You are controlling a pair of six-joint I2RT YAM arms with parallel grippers.
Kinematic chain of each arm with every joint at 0, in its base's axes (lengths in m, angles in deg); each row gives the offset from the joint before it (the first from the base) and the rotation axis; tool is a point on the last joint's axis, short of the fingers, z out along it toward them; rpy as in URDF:
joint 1: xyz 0 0 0.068 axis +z
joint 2: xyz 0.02 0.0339 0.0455 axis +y
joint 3: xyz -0.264 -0.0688 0 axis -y
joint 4: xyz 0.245 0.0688 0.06 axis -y
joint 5: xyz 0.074 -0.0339 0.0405 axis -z
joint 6: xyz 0.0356 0 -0.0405 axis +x
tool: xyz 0 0 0 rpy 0 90 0
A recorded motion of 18 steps. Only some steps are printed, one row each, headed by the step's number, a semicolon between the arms.
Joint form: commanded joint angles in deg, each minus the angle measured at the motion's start. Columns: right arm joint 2, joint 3, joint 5, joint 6, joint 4, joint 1; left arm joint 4, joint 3, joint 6, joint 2, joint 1, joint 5.
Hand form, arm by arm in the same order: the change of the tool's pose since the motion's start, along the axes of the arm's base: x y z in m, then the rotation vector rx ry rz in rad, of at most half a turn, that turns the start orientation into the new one. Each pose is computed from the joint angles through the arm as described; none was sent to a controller.
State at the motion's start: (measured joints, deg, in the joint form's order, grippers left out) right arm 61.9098 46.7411 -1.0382 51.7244 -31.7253 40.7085; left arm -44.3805 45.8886 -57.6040 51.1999 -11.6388 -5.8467
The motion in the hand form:
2: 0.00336 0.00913 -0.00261 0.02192 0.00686 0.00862; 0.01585 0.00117 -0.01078 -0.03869 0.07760 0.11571
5: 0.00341 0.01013 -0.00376 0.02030 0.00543 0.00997; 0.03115 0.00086 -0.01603 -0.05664 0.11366 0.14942
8: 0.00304 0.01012 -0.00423 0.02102 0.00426 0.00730; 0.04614 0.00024 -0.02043 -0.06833 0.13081 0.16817
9: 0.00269 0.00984 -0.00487 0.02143 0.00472 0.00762; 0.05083 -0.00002 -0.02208 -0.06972 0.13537 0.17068
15: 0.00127 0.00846 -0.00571 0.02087 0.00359 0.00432; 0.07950 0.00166 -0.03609 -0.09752 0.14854 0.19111
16: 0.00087 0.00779 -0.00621 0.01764 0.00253 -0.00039; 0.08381 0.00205 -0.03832 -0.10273 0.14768 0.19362
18: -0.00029 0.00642 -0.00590 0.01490 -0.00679 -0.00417; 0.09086 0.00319 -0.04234 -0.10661 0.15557 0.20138
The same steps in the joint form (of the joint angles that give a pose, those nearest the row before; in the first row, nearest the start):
2: 1.97 0.27 -0.46 1.27 2.26 1.10; -0.03 0.84 -6.24 5.44 1.12 -1.00
5: 2.16 0.11 -0.28 1.27 2.61 1.30; 1.07 2.22 -8.01 9.95 1.90 -0.50
8: 2.07 -0.07 -0.10 1.44 2.78 1.39; 2.81 3.57 -8.90 13.97 2.47 -0.09
9: 1.97 -0.27 -0.14 1.45 2.88 1.39; 3.42 3.96 -8.97 15.21 2.61 0.03
15: 1.48 -0.73 0.04 1.55 2.87 1.40; 8.61 5.54 -9.54 22.47 4.23 1.61
16: 1.33 -0.90 0.35 1.62 2.81 1.39; 9.54 5.75 -9.62 23.52 4.47 1.88
18: 0.78 -1.20 0.86 1.46 2.85 1.41; 10.44 6.35 -9.75 25.44 4.94 2.14

